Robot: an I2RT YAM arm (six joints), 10 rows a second.
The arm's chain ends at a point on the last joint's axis. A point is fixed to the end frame.
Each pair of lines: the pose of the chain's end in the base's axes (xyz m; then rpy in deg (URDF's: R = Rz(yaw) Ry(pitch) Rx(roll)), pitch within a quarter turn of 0, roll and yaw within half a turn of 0), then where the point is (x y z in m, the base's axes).
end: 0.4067, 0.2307, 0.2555, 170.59, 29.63, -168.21
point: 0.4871 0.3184 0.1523
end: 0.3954, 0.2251, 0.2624, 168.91, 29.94, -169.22
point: 0.4761 0.3152 0.1615
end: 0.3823, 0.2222, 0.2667, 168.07, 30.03, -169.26
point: 0.4624 0.3141 0.1669
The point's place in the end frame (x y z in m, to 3 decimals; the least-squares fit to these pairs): -0.033 0.046 0.147
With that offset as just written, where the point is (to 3 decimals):
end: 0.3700, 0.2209, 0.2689, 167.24, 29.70, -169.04
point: 0.448 0.315 0.170
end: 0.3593, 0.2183, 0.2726, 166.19, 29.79, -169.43
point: 0.437 0.314 0.175
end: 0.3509, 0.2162, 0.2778, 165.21, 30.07, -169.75
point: 0.429 0.314 0.181
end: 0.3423, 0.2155, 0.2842, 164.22, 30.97, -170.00
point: 0.421 0.315 0.191
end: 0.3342, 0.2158, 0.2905, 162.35, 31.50, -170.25
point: 0.412 0.319 0.200
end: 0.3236, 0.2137, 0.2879, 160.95, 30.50, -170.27
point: 0.398 0.319 0.198
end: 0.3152, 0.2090, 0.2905, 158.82, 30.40, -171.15
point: 0.389 0.318 0.203
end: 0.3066, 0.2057, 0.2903, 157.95, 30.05, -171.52
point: 0.379 0.315 0.204
